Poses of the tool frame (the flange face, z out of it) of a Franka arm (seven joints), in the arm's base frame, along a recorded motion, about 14 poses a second.
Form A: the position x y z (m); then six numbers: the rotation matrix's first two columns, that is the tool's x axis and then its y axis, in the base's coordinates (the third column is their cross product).
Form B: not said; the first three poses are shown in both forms.
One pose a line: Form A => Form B
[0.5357 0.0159 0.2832 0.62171 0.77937 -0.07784 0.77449 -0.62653 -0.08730] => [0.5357 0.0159 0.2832 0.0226 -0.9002 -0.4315 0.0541]
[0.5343 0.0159 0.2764 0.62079 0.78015 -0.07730 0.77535 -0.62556 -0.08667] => [0.5343 0.0159 0.2764 0.0224 -0.8999 -0.4321 0.0537]
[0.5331 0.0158 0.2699 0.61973 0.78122 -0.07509 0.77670 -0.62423 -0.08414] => [0.5331 0.0158 0.2699 0.0217 -0.8997 -0.4329 0.0522]
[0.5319 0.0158 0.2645 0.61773 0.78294 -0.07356 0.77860 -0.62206 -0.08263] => [0.5319 0.0158 0.2645 0.0212 -0.8991 -0.4342 0.0512]
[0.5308 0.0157 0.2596 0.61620 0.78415 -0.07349 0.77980 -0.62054 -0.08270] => [0.5308 0.0157 0.2596 0.0212 -0.8987 -0.4351 0.0512]
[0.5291 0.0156 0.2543 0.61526 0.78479 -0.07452 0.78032 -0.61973 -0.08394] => [0.5291 0.0156 0.2543 0.0215 -0.8984 -0.4355 0.0519]
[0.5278 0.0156 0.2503 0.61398 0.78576 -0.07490 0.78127 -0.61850 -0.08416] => [0.5278 0.0156 0.2503 0.0215 -0.8981 -0.4362 0.0522]
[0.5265 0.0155 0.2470 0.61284 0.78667 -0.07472 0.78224 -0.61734 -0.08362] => [0.5265 0.0155 0.2470 0.0213 -0.8978 -0.4369 0.0520]
